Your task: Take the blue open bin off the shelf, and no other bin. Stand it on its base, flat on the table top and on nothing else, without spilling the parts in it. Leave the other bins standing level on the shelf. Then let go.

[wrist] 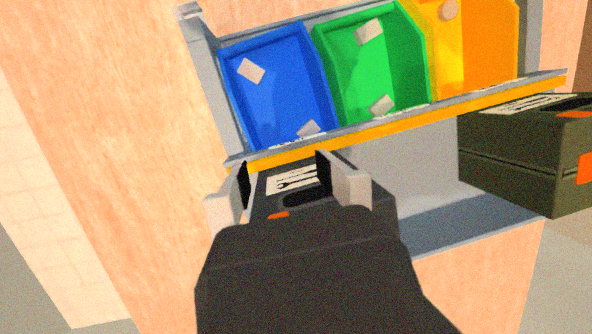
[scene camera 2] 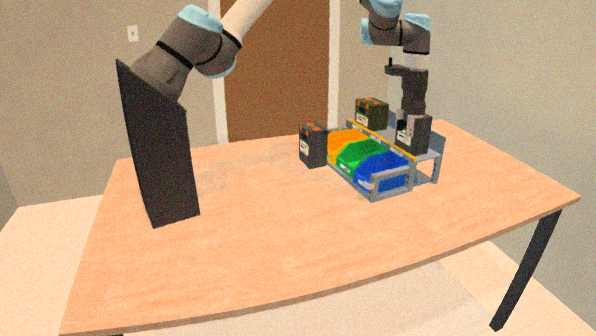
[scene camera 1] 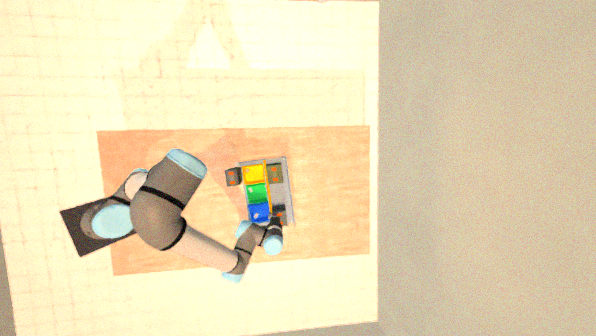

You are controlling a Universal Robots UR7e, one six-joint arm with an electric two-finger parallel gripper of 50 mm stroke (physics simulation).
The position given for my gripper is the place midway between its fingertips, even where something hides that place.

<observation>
In view: my gripper (scene camera 2: 403, 133), a green bin (scene camera 2: 354, 153) and a blue open bin (scene camera 2: 380, 162).
The blue open bin shows as well in the wrist view (wrist: 294, 89). My gripper is seen too in the wrist view (wrist: 282, 169).
</observation>
